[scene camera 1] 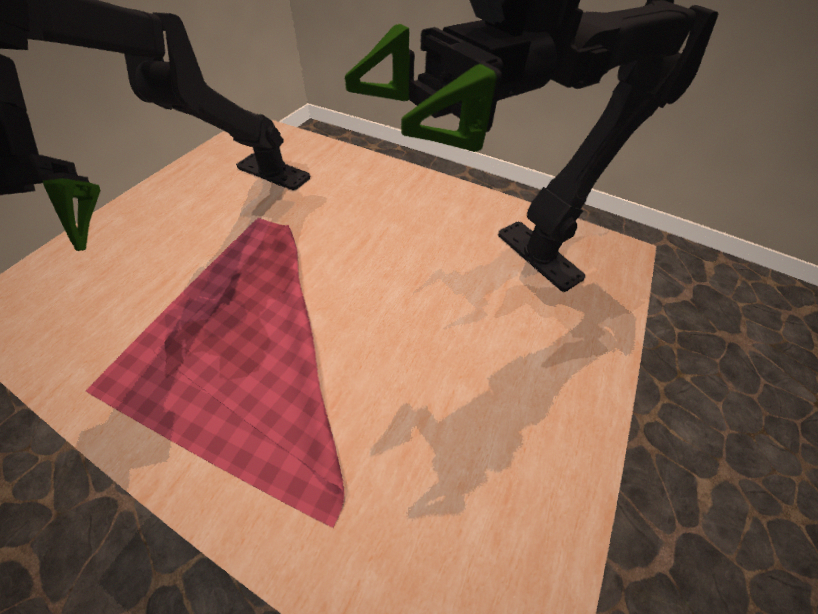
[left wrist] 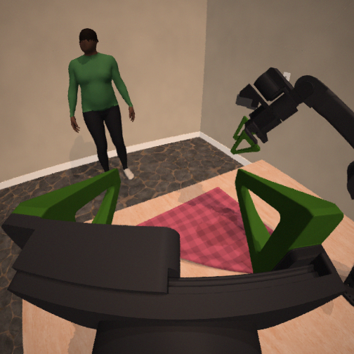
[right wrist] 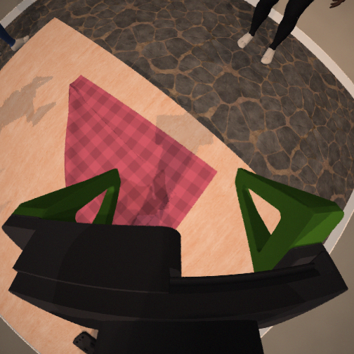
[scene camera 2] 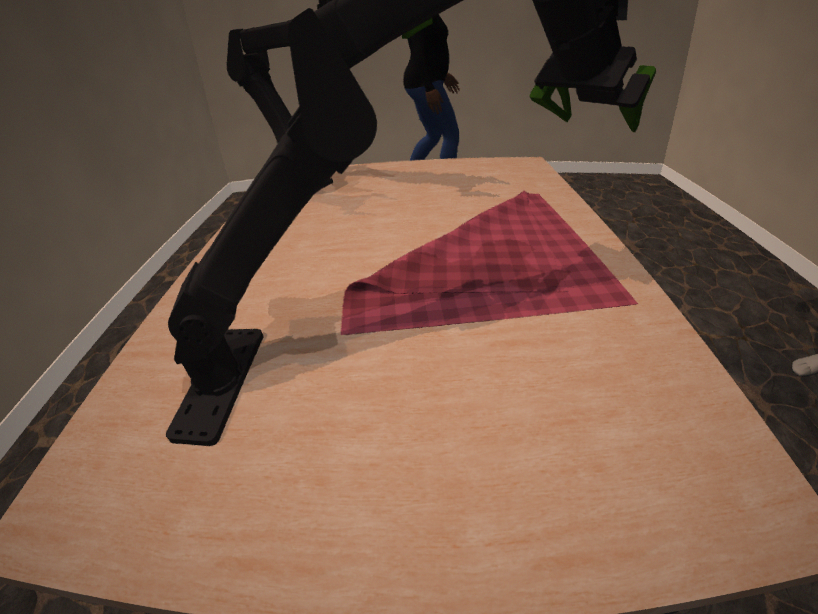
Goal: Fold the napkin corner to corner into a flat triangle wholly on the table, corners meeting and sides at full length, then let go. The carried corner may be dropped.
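The red checked napkin (scene camera 1: 264, 343) (scene camera 2: 488, 261) (left wrist: 207, 227) (right wrist: 120, 145) lies on the table, folded into a rough triangle. The upper layer's edge lies inside the lower layer's outer edges, leaving a lower band showing; its corner is short of the lower corner at picture left in scene camera 1. Dark creases and shadow lie near it. Two ends look blunt. My left gripper (scene camera 1: 375, 104) (left wrist: 177, 174) is open and empty, high above the table. My right gripper (scene camera 2: 601, 125) (left wrist: 232, 144) (right wrist: 177, 174) is open and empty, raised above the napkin's outer side; one finger shows in scene camera 1.
The wooden table (scene camera 1: 528, 528) (scene camera 2: 462, 462) carries both arm bases, the left arm's (scene camera 1: 541, 257) and the right arm's (scene camera 1: 272, 171) (scene camera 2: 214, 396). The table edge runs near the napkin's outer corner. A person in green (left wrist: 95, 85) stands beyond the table.
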